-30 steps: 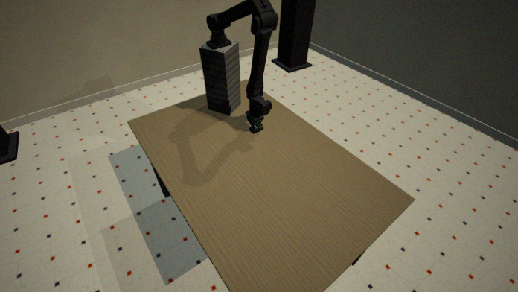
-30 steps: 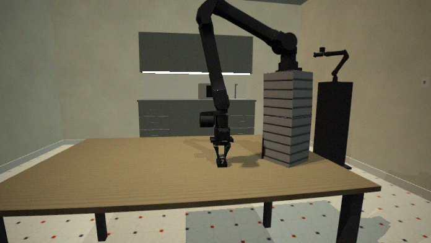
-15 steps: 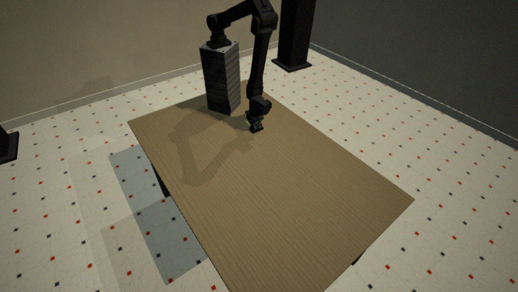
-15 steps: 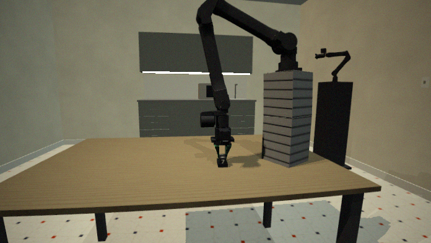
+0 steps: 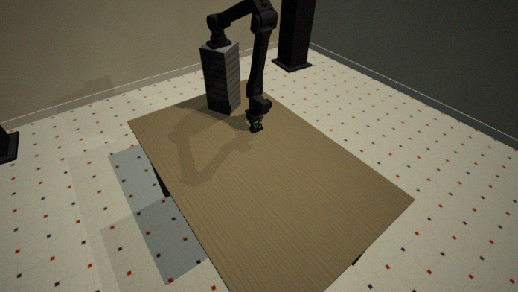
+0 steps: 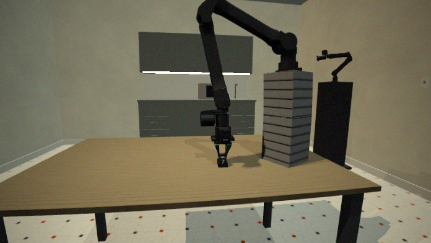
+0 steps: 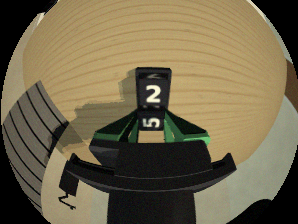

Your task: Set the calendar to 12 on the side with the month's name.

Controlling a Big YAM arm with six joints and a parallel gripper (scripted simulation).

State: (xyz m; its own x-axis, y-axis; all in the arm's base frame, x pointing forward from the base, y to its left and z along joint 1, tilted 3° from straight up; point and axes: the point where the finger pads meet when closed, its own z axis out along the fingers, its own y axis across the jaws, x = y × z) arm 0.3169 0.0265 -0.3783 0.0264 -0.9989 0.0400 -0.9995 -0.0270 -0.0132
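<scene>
My gripper is now 20 mm to the right of the black calendar tray and 20 mm above it.
</scene>
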